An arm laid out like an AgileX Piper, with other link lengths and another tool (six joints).
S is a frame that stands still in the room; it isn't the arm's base.
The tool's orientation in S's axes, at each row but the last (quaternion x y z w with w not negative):
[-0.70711 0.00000 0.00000 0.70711]
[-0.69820 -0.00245 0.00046 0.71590]
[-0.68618 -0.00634 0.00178 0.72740]
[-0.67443 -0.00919 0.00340 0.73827]
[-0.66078 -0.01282 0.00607 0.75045]
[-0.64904 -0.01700 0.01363 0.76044]
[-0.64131 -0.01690 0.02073 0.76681]
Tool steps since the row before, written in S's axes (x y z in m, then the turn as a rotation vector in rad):
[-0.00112 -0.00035 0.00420 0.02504 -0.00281 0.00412]
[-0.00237 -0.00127 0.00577 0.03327 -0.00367 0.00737]
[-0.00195 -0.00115 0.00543 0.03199 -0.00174 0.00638]
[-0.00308 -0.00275 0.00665 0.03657 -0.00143 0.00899]
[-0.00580 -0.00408 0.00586 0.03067 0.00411 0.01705]
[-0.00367 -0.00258 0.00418 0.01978 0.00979 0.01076]
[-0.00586 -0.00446 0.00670 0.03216 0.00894 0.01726]
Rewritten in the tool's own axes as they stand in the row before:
[-0.00112 -0.00420 -0.00035 0.02504 -0.00412 -0.00281]
[-0.00236 -0.00581 -0.00112 0.03328 -0.00737 -0.00362]
[-0.00193 -0.00550 -0.00081 0.03201 -0.00627 -0.00174]
[-0.00307 -0.00689 -0.00208 0.03662 -0.00881 -0.00128]
[-0.00584 -0.00637 -0.00315 0.03096 -0.01615 0.00539]
[-0.00374 -0.00454 -0.00173 0.02027 -0.00906 0.01049]
[-0.00609 -0.00732 -0.00289 0.03258 -0.01573 0.01015]

